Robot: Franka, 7 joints.
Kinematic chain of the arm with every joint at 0, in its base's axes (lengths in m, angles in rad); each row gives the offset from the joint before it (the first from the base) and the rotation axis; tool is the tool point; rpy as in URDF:
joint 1: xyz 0 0 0.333 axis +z
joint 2: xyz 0 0 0 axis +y
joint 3: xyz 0 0 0.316 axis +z
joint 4: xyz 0.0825 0 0 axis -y
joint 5: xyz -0.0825 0 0.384 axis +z
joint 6: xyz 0 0 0 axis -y
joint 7: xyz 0.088 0 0 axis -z
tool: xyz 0 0 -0.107 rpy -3.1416 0 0
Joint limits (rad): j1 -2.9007..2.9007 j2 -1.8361..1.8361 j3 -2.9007..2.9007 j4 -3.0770..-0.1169 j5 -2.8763..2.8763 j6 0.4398..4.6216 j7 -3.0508..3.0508
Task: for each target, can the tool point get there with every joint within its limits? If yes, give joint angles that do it. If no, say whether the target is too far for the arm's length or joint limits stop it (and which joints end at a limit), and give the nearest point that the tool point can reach.
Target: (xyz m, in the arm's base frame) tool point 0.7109 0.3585 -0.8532
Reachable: no: too far | nearest point 0.4655 0.2347 -0.3045 | short by 0.614 m
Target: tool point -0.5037 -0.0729 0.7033
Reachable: yes | joints 1.9237 0.0231 1.6027 -1.8364 -2.1888 0.8731 1.8109
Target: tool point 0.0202 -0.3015 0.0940
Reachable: yes | joints 0.1438 -0.8808 -2.1597 -2.7499 -0.5105 2.4795 1.4949
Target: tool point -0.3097 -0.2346 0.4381
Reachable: yes | joints -1.0764 -1.4320 -1.5789 -2.6479 -1.4731 3.4452 2.2498
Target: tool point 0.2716 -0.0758 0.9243
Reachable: yes | joints 1.4521 0.4679 -2.3149 -0.9075 -0.2614 0.8377 1.9960
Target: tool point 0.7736 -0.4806 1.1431
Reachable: no: too far | nearest point 0.5445 -0.3383 0.9032 | short by 0.361 m
